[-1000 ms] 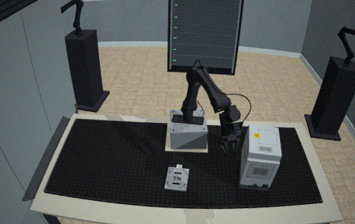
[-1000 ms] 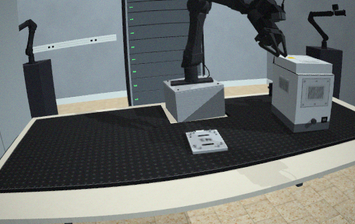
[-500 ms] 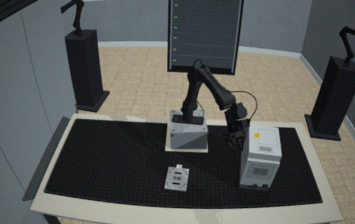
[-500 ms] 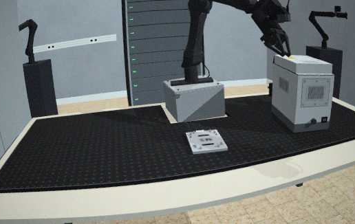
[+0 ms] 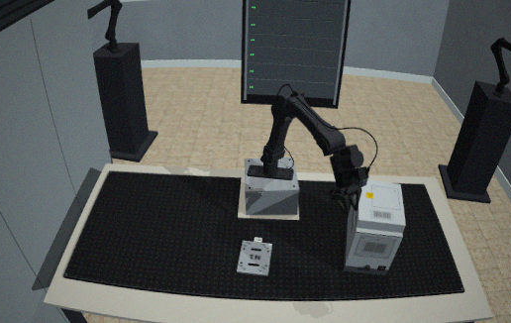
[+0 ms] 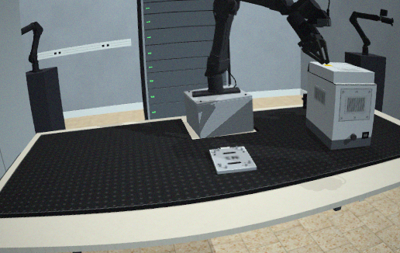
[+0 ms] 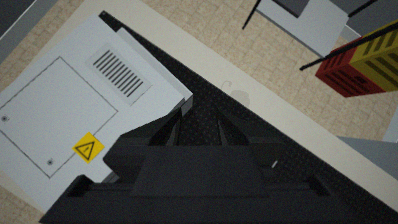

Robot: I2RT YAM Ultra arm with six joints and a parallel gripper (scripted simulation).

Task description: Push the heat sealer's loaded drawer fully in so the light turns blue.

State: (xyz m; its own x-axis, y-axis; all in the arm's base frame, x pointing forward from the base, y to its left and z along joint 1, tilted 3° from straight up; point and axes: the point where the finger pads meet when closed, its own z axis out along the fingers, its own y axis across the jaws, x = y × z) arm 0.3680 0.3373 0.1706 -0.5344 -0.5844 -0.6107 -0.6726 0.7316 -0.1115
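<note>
My hand is 30 cm past the dark drawer, 25 cm above it and 13 cm to the right of it.
</note>
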